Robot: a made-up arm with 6 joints.
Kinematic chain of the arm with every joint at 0, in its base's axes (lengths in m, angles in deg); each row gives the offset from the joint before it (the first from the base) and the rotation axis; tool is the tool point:
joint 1: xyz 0 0 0.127 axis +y
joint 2: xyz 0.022 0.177 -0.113 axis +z
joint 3: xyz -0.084 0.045 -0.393 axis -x
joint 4: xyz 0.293 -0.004 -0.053 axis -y
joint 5: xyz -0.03 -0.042 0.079 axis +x
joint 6: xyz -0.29 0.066 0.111 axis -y
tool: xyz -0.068 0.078 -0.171
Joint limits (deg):
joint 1: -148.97..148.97
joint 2: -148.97..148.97
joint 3: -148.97..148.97
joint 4: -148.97..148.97
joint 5: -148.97..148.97
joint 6: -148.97..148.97
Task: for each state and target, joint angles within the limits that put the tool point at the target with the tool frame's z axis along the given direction. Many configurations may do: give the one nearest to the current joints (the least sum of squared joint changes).
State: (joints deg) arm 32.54 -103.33 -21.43 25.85 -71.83 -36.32
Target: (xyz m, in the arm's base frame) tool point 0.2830 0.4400 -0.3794 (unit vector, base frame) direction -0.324 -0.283 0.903
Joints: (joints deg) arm -15.60 -75.96 -44.60 6.43 -37.75 -20.06
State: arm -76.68 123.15 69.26 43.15 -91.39 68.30
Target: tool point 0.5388 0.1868 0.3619 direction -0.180 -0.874 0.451
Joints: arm -113.74 141.06 47.52 -3.34 -51.57 70.19
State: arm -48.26 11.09 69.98 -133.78 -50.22 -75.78
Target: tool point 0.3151 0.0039 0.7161 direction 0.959 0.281 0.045
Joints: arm -89.30 -36.81 31.93 -144.45 -56.62 -29.55
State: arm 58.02 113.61 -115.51 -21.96 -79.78 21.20
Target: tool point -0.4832 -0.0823 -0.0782 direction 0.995 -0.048 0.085
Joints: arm 53.06 139.39 -113.81 20.01 -84.12 25.33
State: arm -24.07 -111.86 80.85 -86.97 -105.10 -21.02
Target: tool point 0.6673 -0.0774 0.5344 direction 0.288 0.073 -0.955
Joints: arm -81.33 -92.30 93.46 -98.27 -79.49 -60.63
